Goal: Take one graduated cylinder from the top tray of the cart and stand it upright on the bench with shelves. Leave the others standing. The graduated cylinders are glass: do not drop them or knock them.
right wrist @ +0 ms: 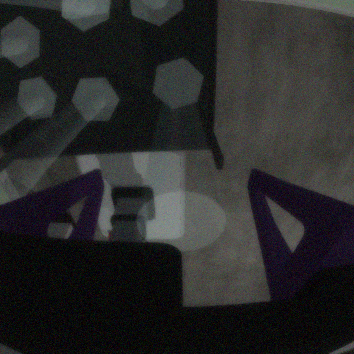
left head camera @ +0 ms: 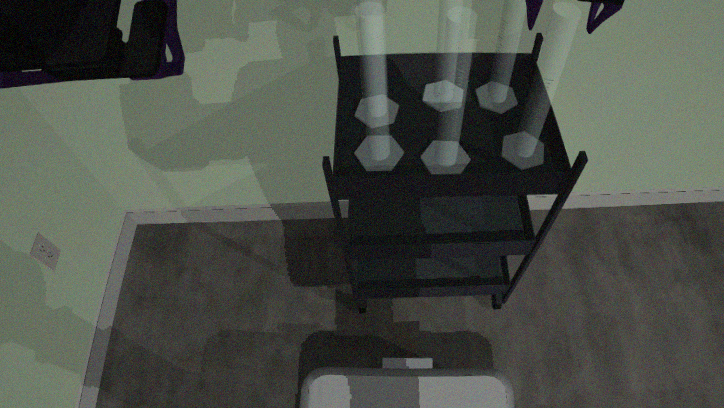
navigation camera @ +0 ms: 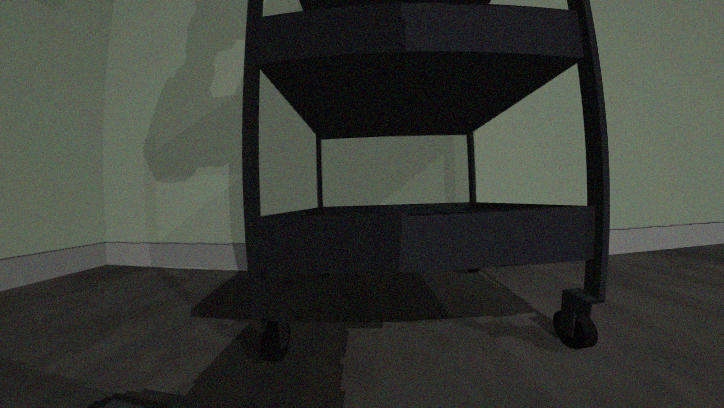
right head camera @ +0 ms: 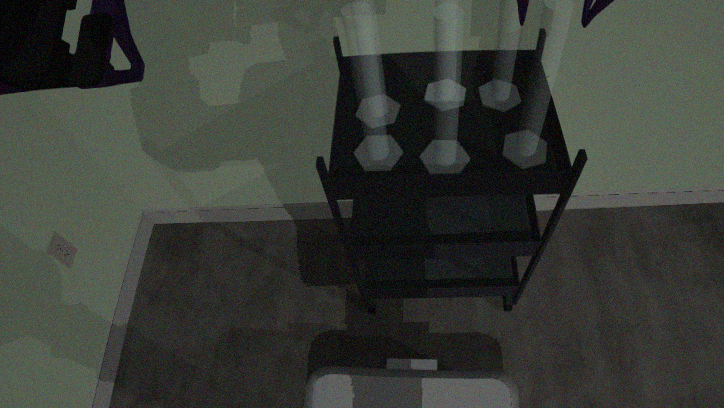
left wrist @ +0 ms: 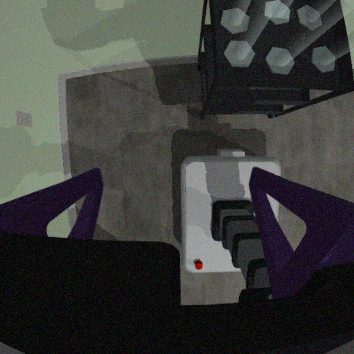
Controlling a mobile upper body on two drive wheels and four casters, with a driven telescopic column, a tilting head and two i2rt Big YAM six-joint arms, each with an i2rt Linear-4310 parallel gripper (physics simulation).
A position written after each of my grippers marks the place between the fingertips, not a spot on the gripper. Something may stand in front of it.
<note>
In view: my left gripper [left head camera: 126, 69], my right gripper [right wrist: 175, 176] and a black three-tier cart [navigation camera: 348, 76].
My left gripper shows as well in the right head camera view [right head camera: 93, 76] and in the left wrist view [left wrist: 175, 175]. The black three-tier cart shows as well in the right wrist view [right wrist: 125, 49], in the left head camera view [left head camera: 414, 234], in the right head camera view [right head camera: 422, 235] and in the left wrist view [left wrist: 225, 89].
</note>
